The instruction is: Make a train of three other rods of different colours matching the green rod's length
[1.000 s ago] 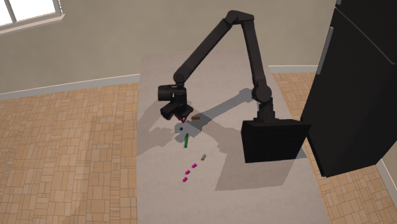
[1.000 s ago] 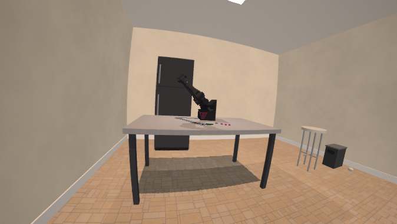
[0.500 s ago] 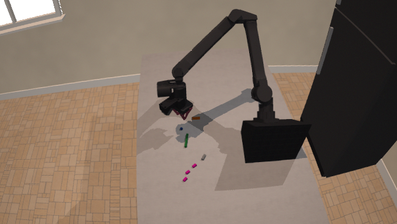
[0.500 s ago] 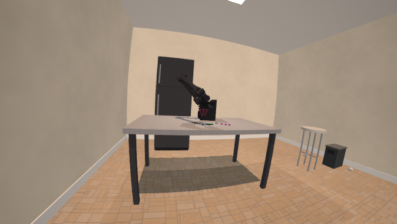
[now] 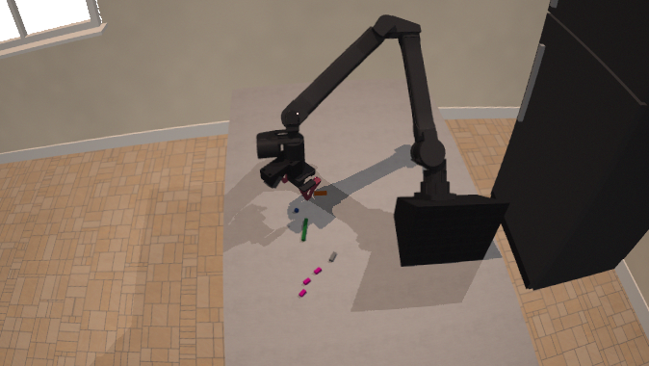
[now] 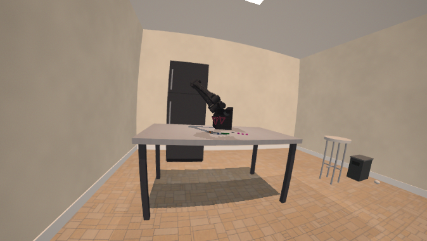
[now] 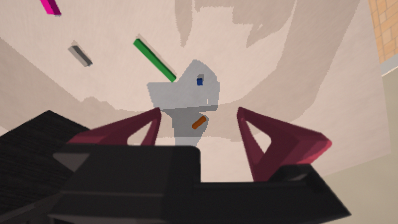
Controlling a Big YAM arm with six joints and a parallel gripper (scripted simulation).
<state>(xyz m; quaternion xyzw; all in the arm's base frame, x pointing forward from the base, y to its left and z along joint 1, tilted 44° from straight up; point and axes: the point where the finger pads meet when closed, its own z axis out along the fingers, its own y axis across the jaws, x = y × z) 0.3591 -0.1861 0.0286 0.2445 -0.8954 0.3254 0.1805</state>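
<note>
Now: the grey rod 7 cm behind my hand, 19 cm to the left of it and 9 cm below it. Also, from my hand: blue rod 9 cm below; then green rod 1 cm behind, 8 cm to the left, 9 cm below; then orange rod 8 cm behind, 5 cm to the right, 9 cm below.
</note>
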